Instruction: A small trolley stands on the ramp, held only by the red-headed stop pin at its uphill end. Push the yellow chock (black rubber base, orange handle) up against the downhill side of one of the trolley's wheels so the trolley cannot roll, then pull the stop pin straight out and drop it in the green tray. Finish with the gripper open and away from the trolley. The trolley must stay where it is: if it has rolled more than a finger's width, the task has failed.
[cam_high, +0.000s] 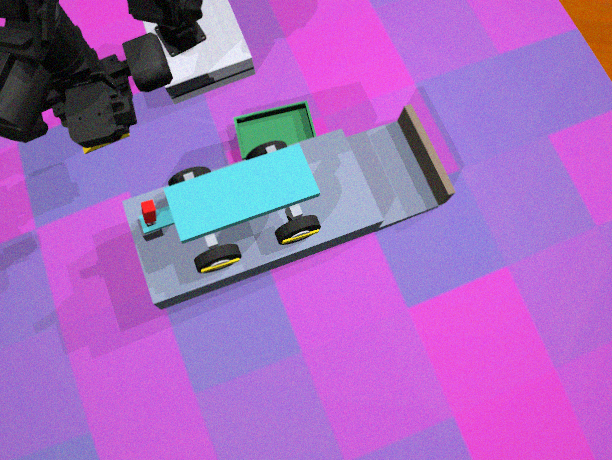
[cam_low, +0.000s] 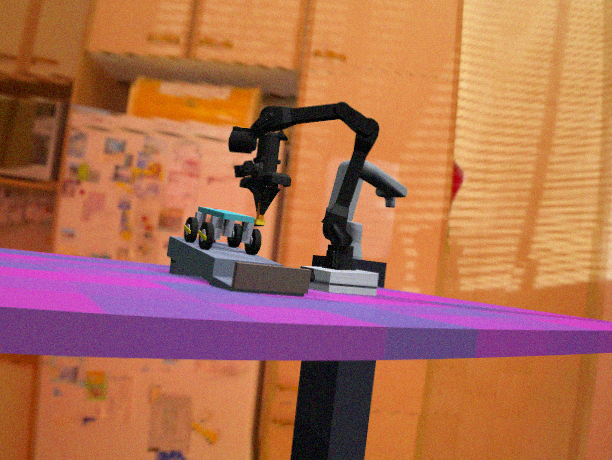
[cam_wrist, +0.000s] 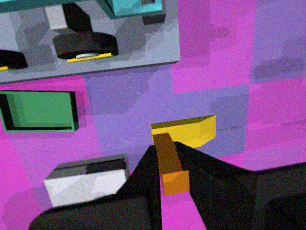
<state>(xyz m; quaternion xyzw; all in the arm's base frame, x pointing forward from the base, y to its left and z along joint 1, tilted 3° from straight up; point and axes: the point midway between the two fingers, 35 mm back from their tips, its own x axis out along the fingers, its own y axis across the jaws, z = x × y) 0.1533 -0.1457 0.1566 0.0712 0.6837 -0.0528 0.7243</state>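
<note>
Right now the red-headed stop pin is 120 mm ahead of my gripper tip, 30 mm to the right of it and 40 mm below it. Round my gripper tip: yellow chock: 20 mm to the right, 10 mm below; trolley: 160 mm ahead, 80 mm to the left, 60 mm below; grey ramp: 160 mm ahead, 90 mm to the left, 120 mm below.
</note>
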